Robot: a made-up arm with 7 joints.
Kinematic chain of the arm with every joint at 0, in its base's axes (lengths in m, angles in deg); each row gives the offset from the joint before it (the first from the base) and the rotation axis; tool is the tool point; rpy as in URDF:
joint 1: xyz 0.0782 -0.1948 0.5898 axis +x
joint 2: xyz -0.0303 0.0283 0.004 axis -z
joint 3: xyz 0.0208 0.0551 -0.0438 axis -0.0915 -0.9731 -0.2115
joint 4: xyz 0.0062 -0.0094 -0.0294 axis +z
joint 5: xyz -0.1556 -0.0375 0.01 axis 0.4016 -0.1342 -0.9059
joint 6: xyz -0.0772 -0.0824 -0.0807 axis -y
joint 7: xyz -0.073 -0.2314 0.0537 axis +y
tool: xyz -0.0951 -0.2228 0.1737 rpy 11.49 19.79 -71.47
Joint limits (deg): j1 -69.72..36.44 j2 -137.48..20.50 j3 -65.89..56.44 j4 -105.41..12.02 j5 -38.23..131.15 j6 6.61..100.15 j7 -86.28..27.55
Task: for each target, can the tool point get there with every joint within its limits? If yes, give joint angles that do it. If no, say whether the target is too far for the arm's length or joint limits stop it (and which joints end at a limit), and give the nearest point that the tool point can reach.
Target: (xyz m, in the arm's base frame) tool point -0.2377 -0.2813 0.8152
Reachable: no: joint limits stop it (at a limit: joint 2, joint 5, joint 6, joint 7) | nearest point -0.3353 -0.3158 0.9051 | short by 0.137 m
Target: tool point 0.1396 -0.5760 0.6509
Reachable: no: joint limits stop it (at a limit: joint 5, joint 6, joint 7) | nearest point 0.1616 -0.6757 0.6669 | short by 0.103 m
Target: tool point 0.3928 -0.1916 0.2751
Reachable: no: joint limits stop it (at a limit: joint 1, joint 5, joint 6, joint 7) | nearest point 0.4715 -0.2045 0.2109 | short by 0.102 m
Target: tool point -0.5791 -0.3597 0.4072
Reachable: yes | joints -9.10 -0.82 -7.90 -64.12 -25.05 77.63 -66.19
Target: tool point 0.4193 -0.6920 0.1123
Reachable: yes | joints -26.51 -96.09 41.29 -10.94 5.82 77.00 -21.99
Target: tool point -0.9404 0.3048 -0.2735
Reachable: no: too far | nearest point -0.5748 0.1262 0.0351 | short by 0.511 m
